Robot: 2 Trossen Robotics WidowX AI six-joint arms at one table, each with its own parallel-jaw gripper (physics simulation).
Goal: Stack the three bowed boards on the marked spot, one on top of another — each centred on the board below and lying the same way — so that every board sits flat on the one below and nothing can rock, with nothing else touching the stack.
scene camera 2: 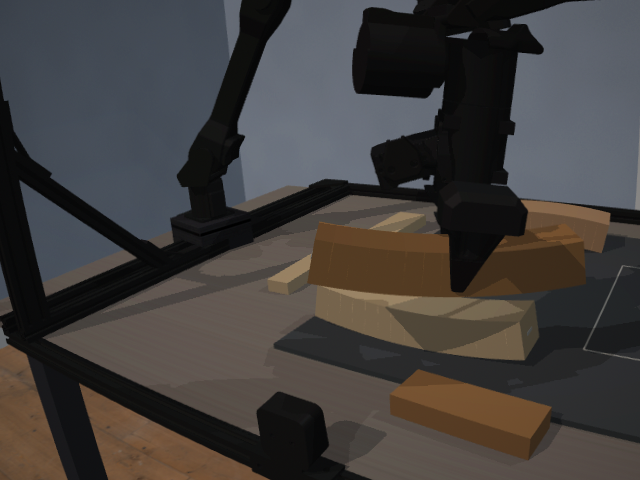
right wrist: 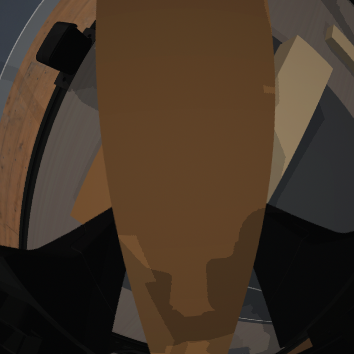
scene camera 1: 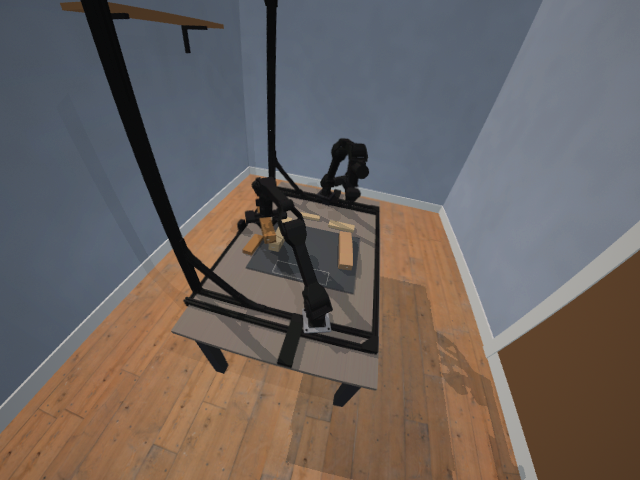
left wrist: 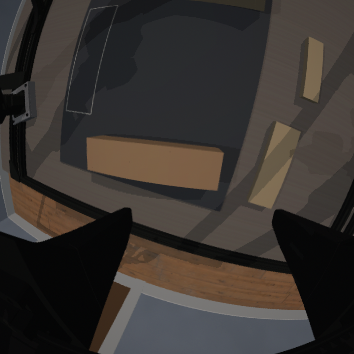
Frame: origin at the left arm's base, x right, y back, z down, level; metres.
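Seen in the pictures: left gripper, fingertip midpoint: [scene camera 1: 347,203] [left wrist: 205,217]; right gripper, fingertip midpoint: [scene camera 2: 453,279] [right wrist: 185,203] [scene camera 1: 266,227]; left arm's base at its link origin: [scene camera 2: 209,215] [scene camera 1: 325,193]; right arm's base at its link origin: [scene camera 1: 316,319] [left wrist: 18,103].
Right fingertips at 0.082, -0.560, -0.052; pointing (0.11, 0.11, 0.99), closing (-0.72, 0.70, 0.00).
Observation:
Pixels of each thing's top centre, then the offset from my right fingertips to it, as dx, dy, dz. Level surfaces: height alone.
- dark orange bowed board at its top centre: [right wrist: 197,272] [scene camera 2: 450,222] [scene camera 1: 265,218] +0.001, +0.001, -0.053
- pale bowed board at its top centre: [right wrist: 277,146] [scene camera 2: 418,292] [scene camera 1: 281,229] -0.039, +0.074, +0.046
- pinkish-tan bowed board at its top centre: [scene camera 2: 526,205] [left wrist: 144,162] [scene camera 1: 346,244] -0.377, +0.140, +0.043
- short orange block at its top centre: [scene camera 2: 469,401] [right wrist: 108,179] [scene camera 1: 253,242] +0.047, -0.054, +0.082
- mat at its surface level: dz +0.098
A dark orange bowed board [scene camera 1: 267,227] [scene camera 2: 387,263] [right wrist: 185,150] is held in my right gripper [right wrist: 185,203], which is shut on it. It hangs over a pale bowed board [scene camera 1: 275,245] [scene camera 2: 491,335] [right wrist: 300,100] lying on the dark mat; whether they touch is unclear. A pinkish-tan bowed board [scene camera 1: 345,250] [scene camera 2: 563,219] [left wrist: 155,162] lies apart on the mat, toward the right in scene camera 1. The marked white outline [scene camera 1: 327,279] [scene camera 2: 603,307] [left wrist: 79,112] holds no board. My left gripper [left wrist: 205,217] is open and empty, away from the boards.
A short orange block [scene camera 1: 252,244] [scene camera 2: 470,413] lies beside the mat [scene camera 2: 330,338], near the pale board. Two small pale blocks, one [scene camera 1: 310,216] [scene camera 2: 289,279] [left wrist: 313,70] and another [scene camera 1: 341,225] [scene camera 2: 408,221] [left wrist: 275,165], lie off the mat. Black frame rails edge the table.

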